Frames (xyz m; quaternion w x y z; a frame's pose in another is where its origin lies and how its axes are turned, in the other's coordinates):
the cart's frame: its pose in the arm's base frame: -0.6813 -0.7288 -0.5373 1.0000 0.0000 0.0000 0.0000
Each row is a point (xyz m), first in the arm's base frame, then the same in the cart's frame.
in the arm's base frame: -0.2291 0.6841 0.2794
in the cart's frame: 0.4522 1.4129 0.8167
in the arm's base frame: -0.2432 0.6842 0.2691
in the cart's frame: 0.4381 1.4130 0.8064
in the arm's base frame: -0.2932 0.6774 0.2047
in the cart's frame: 0.3881 1.4062 0.7420
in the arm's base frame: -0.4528 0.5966 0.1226
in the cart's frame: 0.2285 1.3254 0.6599
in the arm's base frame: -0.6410 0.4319 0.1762
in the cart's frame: 0.0403 1.1607 0.7135
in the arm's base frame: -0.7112 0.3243 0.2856
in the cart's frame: -0.0299 1.0531 0.8229
